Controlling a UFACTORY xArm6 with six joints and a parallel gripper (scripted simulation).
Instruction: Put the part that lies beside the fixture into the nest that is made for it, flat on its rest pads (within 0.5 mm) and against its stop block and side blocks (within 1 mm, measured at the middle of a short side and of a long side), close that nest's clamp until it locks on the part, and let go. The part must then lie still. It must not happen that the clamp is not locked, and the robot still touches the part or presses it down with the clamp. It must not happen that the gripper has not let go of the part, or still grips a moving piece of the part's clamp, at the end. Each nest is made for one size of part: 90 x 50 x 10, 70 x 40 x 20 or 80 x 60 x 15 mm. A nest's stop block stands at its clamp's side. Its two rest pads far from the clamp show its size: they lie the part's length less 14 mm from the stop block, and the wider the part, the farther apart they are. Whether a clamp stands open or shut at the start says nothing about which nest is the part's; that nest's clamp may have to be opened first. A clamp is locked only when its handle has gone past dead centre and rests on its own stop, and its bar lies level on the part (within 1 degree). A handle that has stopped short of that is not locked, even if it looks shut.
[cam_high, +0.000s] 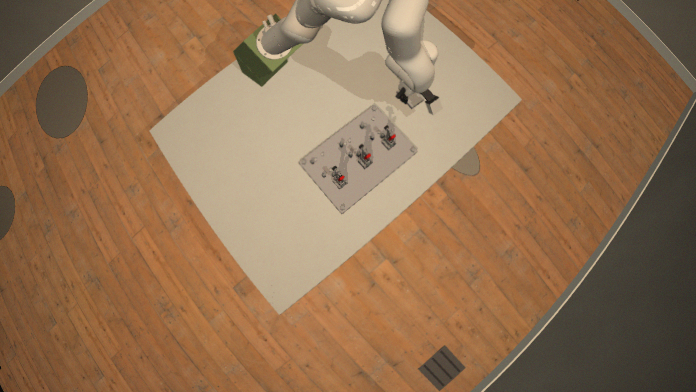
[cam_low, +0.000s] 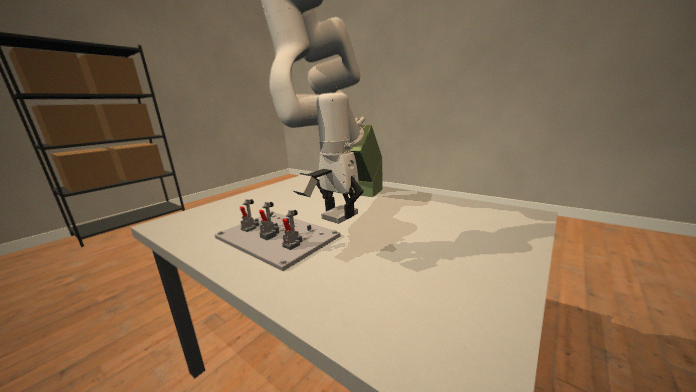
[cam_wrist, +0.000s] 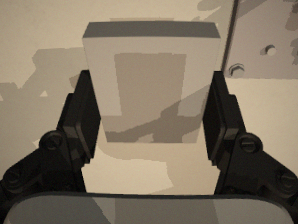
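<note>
Right now the grey part is 1 cm below my hand. The rest, counted from my hand: grey fixture plate (24 cm to the right, 13 cm below, 8 cm ahead).
</note>
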